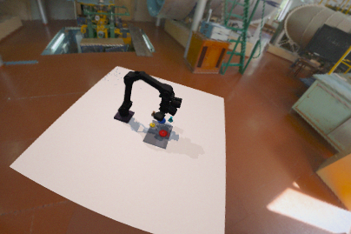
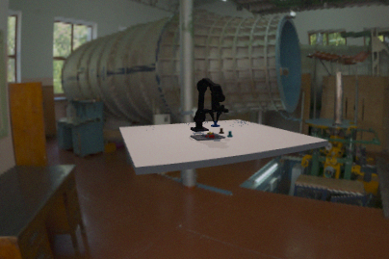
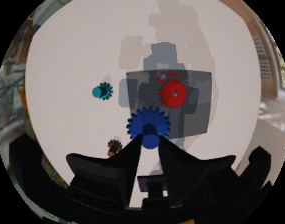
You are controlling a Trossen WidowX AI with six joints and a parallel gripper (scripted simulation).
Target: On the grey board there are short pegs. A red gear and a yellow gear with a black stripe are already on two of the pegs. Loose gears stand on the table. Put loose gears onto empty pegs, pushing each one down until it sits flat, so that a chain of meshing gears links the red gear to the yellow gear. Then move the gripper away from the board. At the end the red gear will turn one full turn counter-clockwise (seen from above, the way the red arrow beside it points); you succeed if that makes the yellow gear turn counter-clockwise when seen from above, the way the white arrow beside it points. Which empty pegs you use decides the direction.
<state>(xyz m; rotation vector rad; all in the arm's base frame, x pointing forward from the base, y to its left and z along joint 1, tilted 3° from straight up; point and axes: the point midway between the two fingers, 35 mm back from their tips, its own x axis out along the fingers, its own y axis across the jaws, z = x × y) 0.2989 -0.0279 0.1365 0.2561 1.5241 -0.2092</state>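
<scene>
The yellow gear is 6 cm behind my gripper tip, 1 cm to the right of it and 9 cm below it. From my gripper tip the other things lie so: red arrow (7 cm ahead, 6 cm to the right, 10 cm below); then red gear (3 cm ahead, 7 cm to the right, 9 cm below); then blue gear (1 cm below).
</scene>
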